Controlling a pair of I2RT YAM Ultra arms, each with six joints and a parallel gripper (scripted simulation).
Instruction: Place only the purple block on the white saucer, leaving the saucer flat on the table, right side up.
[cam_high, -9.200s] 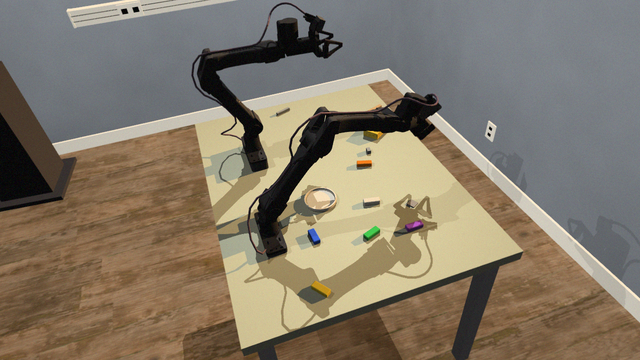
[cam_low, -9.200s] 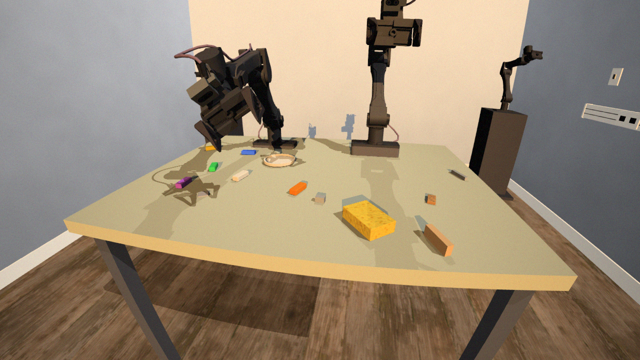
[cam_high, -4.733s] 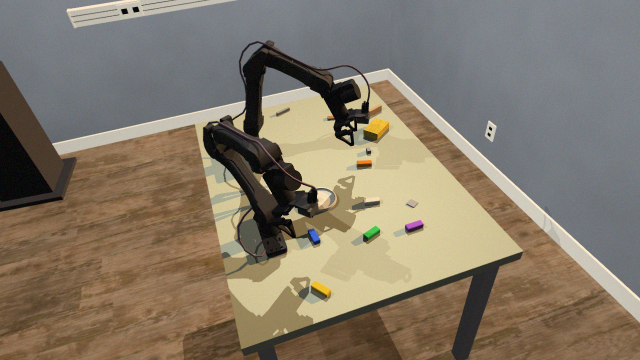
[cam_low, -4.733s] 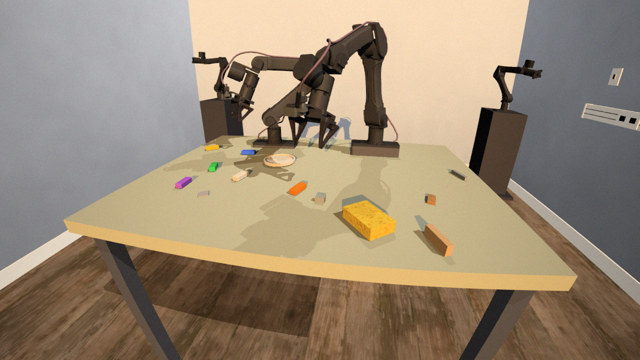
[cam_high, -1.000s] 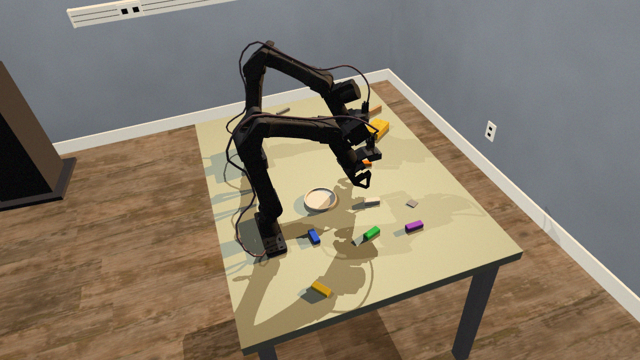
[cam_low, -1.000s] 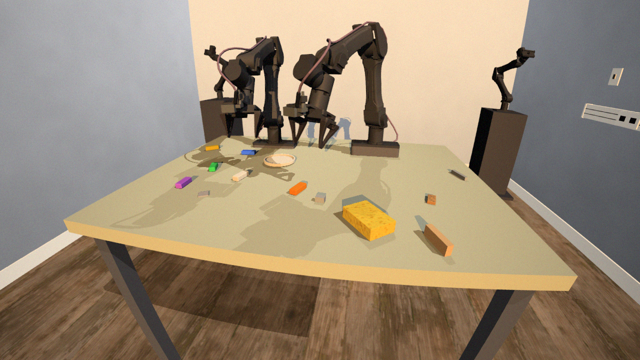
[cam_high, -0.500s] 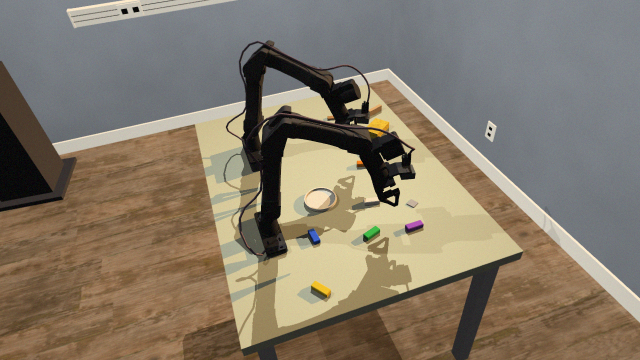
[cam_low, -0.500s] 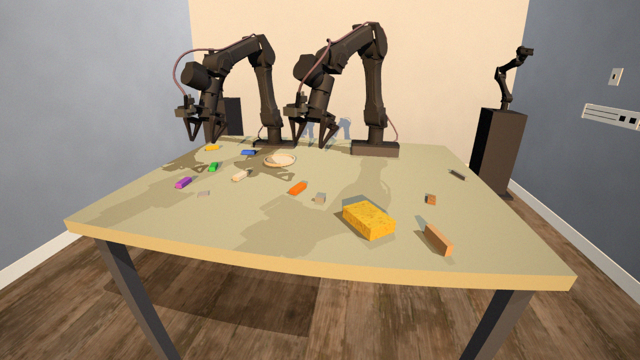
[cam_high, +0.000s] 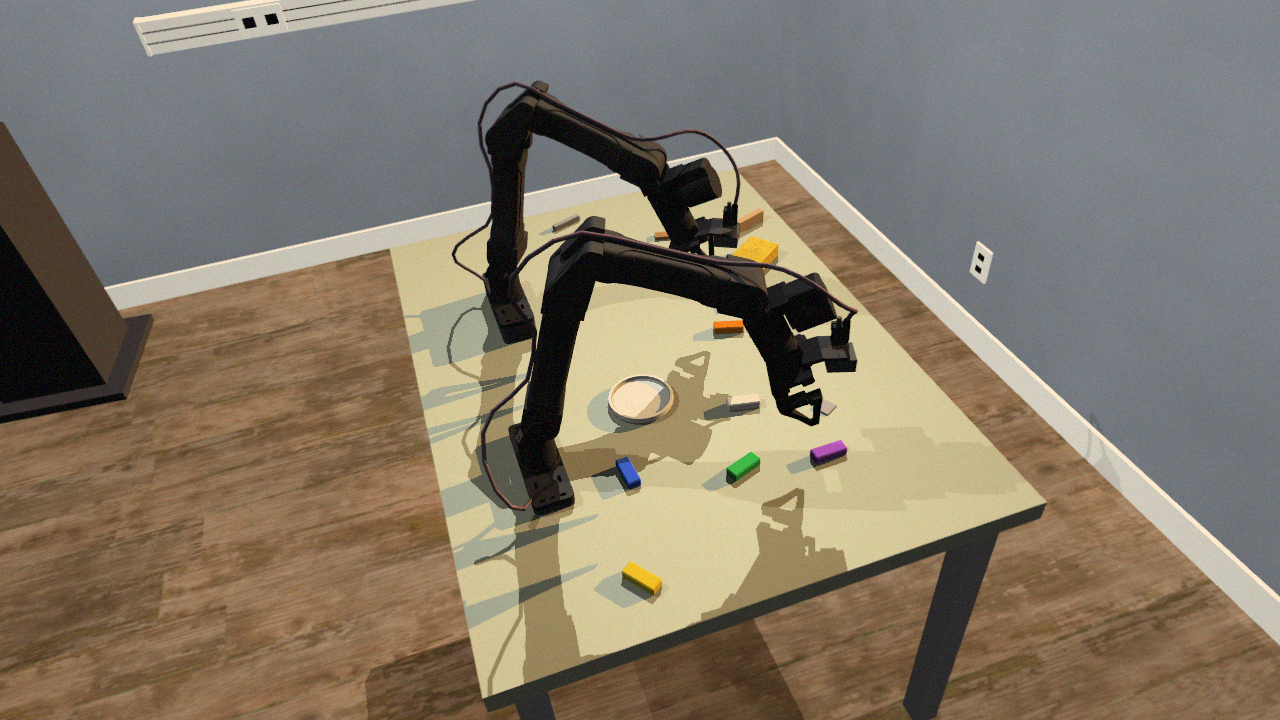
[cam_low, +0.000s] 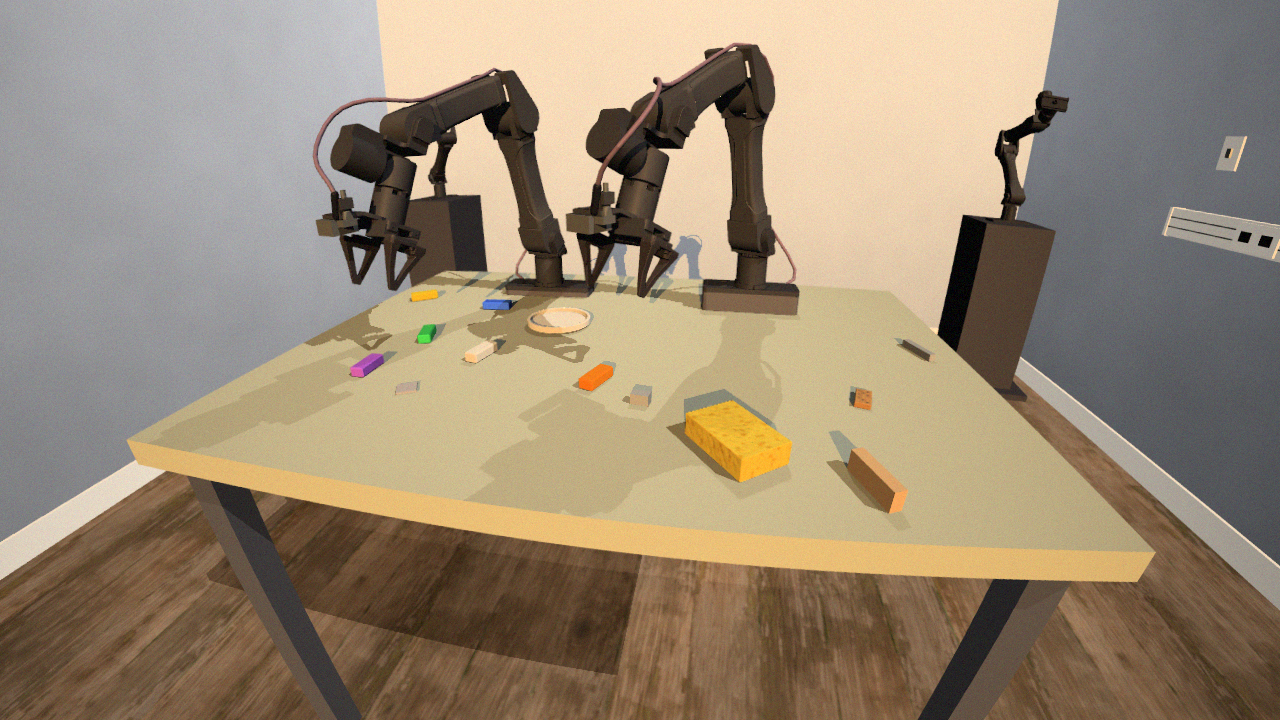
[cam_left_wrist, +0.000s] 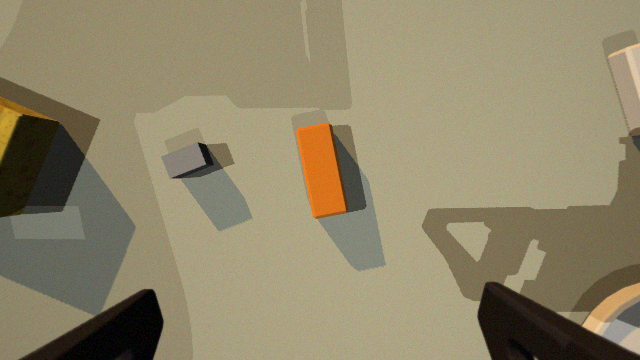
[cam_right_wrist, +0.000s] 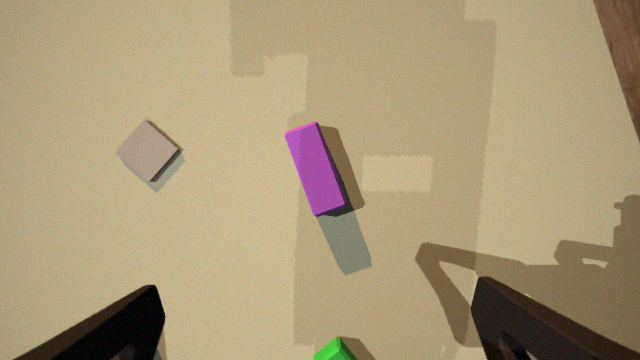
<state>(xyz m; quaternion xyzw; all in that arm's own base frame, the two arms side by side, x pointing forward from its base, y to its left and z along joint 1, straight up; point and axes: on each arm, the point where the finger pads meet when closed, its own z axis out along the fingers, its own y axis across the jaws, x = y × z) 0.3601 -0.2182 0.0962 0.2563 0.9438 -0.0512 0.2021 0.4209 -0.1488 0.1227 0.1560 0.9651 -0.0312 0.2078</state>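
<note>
Right now my right hand is 13 cm above the purple block, 4 cm short of it and 1 cm to the left of it. The rest, counted from my right hand: grey tile (13 cm below, 10 cm to the left, 8 cm ahead); green block (13 cm below, 10 cm behind); cream block (15 cm to the left, 13 cm below, 6 cm behind).
</note>
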